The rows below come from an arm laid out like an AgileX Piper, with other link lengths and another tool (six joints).
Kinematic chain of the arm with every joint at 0, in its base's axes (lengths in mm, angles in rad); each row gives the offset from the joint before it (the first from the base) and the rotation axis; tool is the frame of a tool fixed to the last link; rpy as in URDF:
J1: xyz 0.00 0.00 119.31 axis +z
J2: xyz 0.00 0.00 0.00 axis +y
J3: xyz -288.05 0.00 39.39 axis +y
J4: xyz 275.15 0.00 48.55 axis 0.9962 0 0.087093
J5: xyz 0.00 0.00 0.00 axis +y
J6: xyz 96.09 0.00 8.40 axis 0.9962 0 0.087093
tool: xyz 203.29 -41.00 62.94 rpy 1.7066 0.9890 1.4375
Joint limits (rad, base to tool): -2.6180..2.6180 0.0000..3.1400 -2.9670..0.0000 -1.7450..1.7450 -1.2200..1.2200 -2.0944..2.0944
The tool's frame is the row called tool.
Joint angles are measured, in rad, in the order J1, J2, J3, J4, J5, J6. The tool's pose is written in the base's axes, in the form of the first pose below.
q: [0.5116 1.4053 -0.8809 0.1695 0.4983 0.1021]
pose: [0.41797, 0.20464, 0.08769], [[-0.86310, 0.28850, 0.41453], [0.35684, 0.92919, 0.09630], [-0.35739, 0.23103, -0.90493]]
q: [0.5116 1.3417 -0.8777 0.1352 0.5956 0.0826]
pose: [0.40041, 0.19526, 0.09643], [[-0.88148, 0.25057, 0.40025], [0.30173, 0.95088, 0.06922], [-0.36325, 0.18179, -0.91379]]
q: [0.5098 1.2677 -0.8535 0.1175 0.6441 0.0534]
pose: [0.38682, 0.18692, 0.10865], [[-0.88414, 0.21483, 0.41490], [0.26224, 0.96313, 0.06015], [-0.38668, 0.16198, -0.90788]]
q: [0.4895 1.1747 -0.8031 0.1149 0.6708 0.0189]
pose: [0.37310, 0.17176, 0.11892], [[-0.87654, 0.19937, 0.43810], [0.24808, 0.96710, 0.05625], [-0.41247, 0.15799, -0.89717]]
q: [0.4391 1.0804 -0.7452 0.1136 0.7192 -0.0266]
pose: [0.35709, 0.14482, 0.11946], [[-0.87295, 0.20614, 0.44212], [0.24351, 0.96947, 0.02877], [-0.42269, 0.13277, -0.89649]]
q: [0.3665 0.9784 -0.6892 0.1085 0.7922 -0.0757]
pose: [0.33768, 0.11094, 0.11633], [[-0.87112, 0.22944, 0.43417], [0.24787, 0.96868, -0.01458], [-0.42392, 0.09492, -0.90071]]
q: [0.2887 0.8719 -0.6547 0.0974 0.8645 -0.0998]
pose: [0.32159, 0.07809, 0.12207], [[-0.85435, 0.27541, 0.44072], [0.28068, 0.95824, -0.05472], [-0.43739, 0.07696, -0.89597]]
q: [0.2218 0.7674 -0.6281 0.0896 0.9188 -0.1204]
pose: [0.30788, 0.05283, 0.13192], [[-0.82807, 0.31517, 0.46364], [0.31246, 0.94611, -0.08508], [-0.46547, 0.07441, -0.88193]]
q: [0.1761 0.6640 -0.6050 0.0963 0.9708 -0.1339]
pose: [0.29219, 0.03876, 0.14089], [[-0.80441, 0.34099, 0.48647], [0.33922, 0.93589, -0.09509], [-0.48770, 0.08853, -0.86851]]
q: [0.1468 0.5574 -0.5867 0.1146 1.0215 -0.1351]
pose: [0.27587, 0.03307, 0.15082], [[-0.77945, 0.35754, 0.51441], [0.36786, 0.92588, -0.08613], [-0.50708, 0.12210, -0.85321]]
